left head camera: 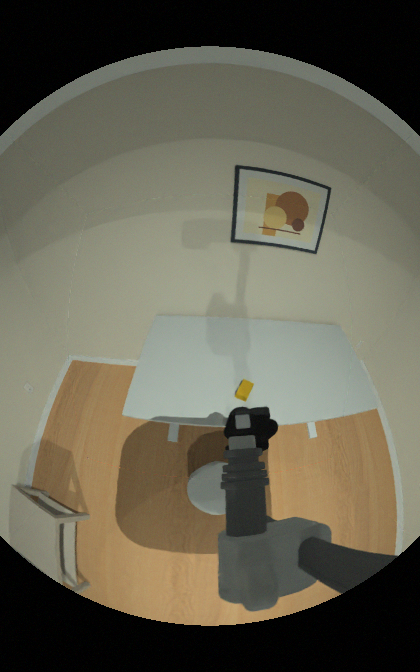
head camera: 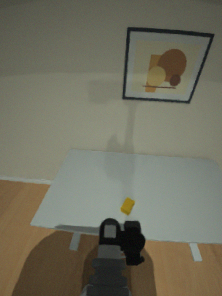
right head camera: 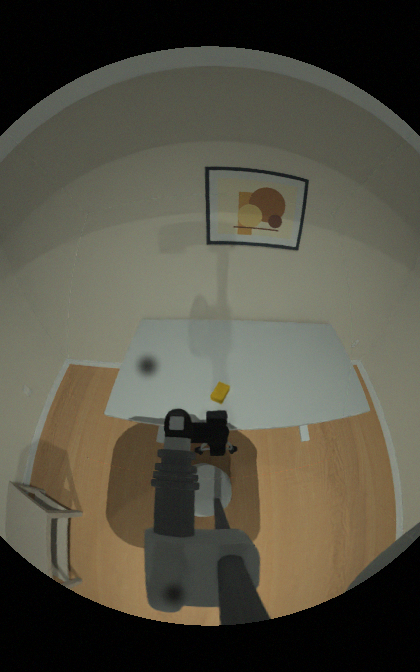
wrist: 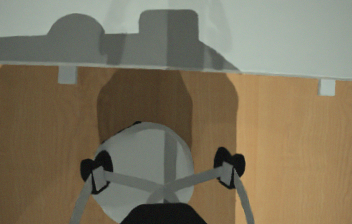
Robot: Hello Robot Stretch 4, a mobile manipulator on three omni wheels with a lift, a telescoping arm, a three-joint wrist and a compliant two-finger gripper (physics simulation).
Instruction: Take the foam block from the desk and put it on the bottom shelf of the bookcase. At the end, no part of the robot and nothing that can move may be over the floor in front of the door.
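Seen in the pictures: gripper, fingertip midpoint: (wrist: 163, 162); robot's base, link origin: (wrist: 146, 166).
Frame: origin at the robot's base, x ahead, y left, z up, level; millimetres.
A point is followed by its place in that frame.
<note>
The yellow foam block (head camera: 128, 206) @[y -117, x 494, z 737 mm] (left head camera: 244, 390) (right head camera: 220, 392) lies on the pale desk (head camera: 175, 190) @[y -505, x 658, z 692 mm] (left head camera: 310, 370) (right head camera: 300, 370) (wrist: 290, 35) @[y -268, x 375, z 692 mm], near the middle of its front edge. My gripper (right head camera: 216, 449) (wrist: 163, 162) @[y -88, x 214, z 742 mm] points downward just in front of that edge, apart from the block. Its fingers are open, with nothing between the tips in the wrist view. The block does not show in the wrist view. In the head view and left head view the wrist largely hides the fingers. The door does not show, and I cannot identify the bookcase for certain.
A round light-grey object (left head camera: 206, 487) (right head camera: 212, 490) (wrist: 142, 150) @[y -5, x 114, z 187 mm] stands below and in front of the desk. A beige open-framed piece of furniture (left head camera: 37, 527) (right head camera: 30, 522) stands at the lower left. A framed picture (head camera: 167, 65) @[y -352, x 1107, z 1482 mm] (left head camera: 280, 210) (right head camera: 257, 207) hangs above the desk.
</note>
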